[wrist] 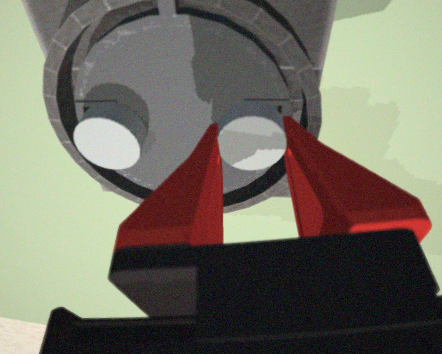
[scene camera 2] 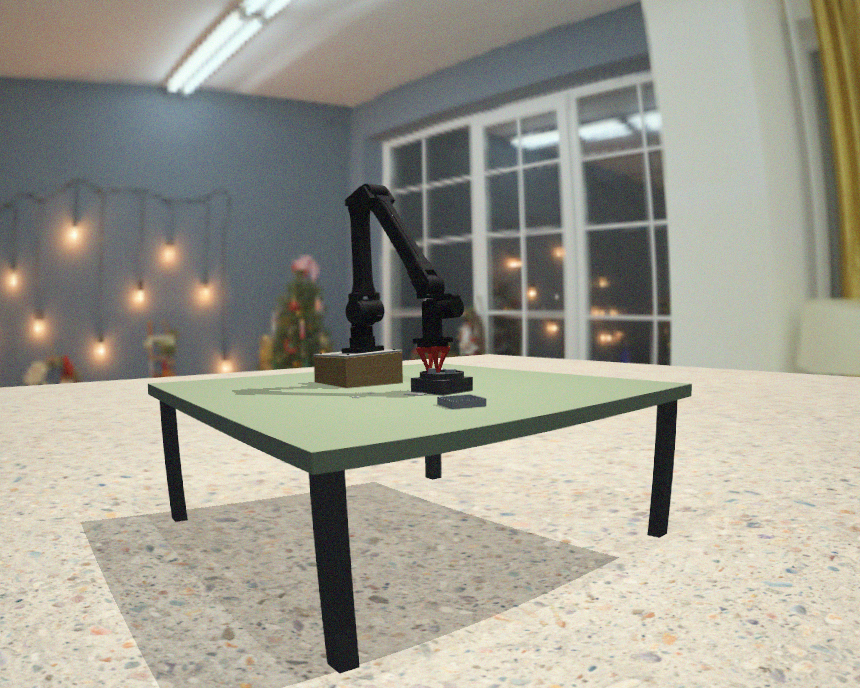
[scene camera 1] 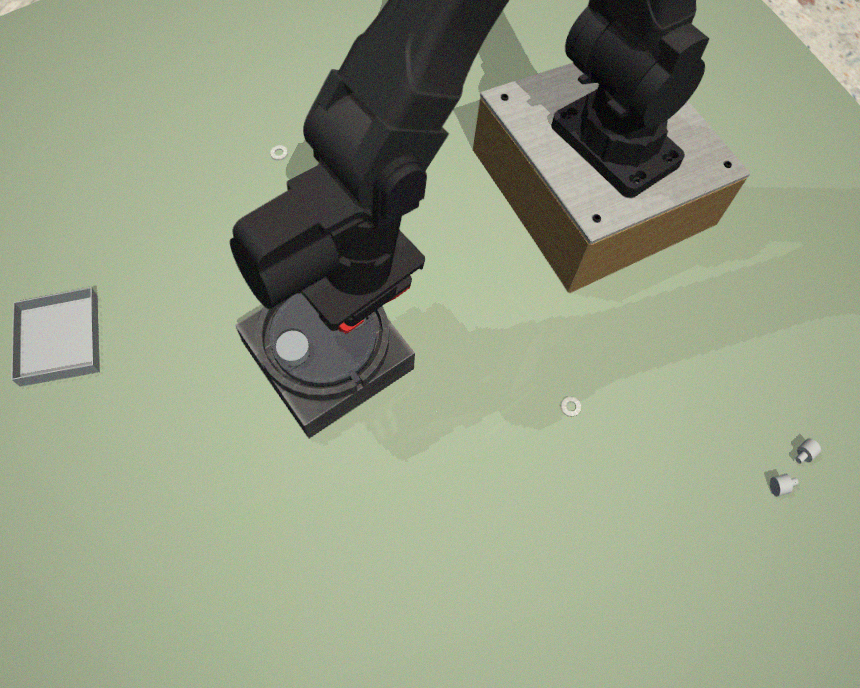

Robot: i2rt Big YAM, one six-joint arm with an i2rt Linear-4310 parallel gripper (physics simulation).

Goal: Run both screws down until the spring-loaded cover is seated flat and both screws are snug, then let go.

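Places are measured from the arm's base along level axes (x left, y up, z ahead), in millimetres.
Pixels of known places: gripper, between the fingertips: (wrist: 250, 130) (scene camera 2: 433, 372) (scene camera 1: 350, 316); arm's base, origin of its link: (scene camera 2: 363, 351) (scene camera 1: 616, 144).
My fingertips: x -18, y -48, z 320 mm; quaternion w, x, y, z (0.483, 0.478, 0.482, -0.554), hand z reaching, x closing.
Note:
Ahead of a thing's pixels: the offset from my fingertips to its middle.
A round grey cover @(dx -1, dy -10, dz +32 mm) (scene camera 1: 326, 362) (wrist: 160, 65) sits inside the ring of a dark square base @(dx -1, dy -24, dz +32 mm) (scene camera 1: 308, 416) (scene camera 2: 441, 385). One screw @(dx -2, dy -4, dz +64 mm) (scene camera 1: 292, 345) (wrist: 106, 144) with a white-topped round head stands on the cover, free of the fingers. The other screw @(dx -1, dy -6, dz +0 mm) (wrist: 252, 143) stands near the opposite side of the cover. My gripper (wrist: 250, 130) (scene camera 2: 433, 368) points down with its red fingertips on both sides of that second screw's head and is shut on it. In scene camera 1 the arm hides this screw. Whether the cover is fully flat cannot be told.
A shallow grey tray @(dx -186, dy -42, dz +254 mm) (scene camera 1: 57, 292) (scene camera 2: 461, 402) lies beside the base. Two white washers @(dx -245, dy -51, dz -65 mm) (scene camera 1: 279, 145) @(dx +187, dy -51, dz -130 mm) (scene camera 1: 570, 398) and two loose knobbed screws @(dx +380, dy -42, dz -293 mm) (scene camera 1: 810, 449) @(dx +387, dy -42, dz -250 mm) (scene camera 1: 780, 485) lie on the green table. The arm stands on a wooden box (scene camera 1: 645, 243) (scene camera 2: 358, 369).

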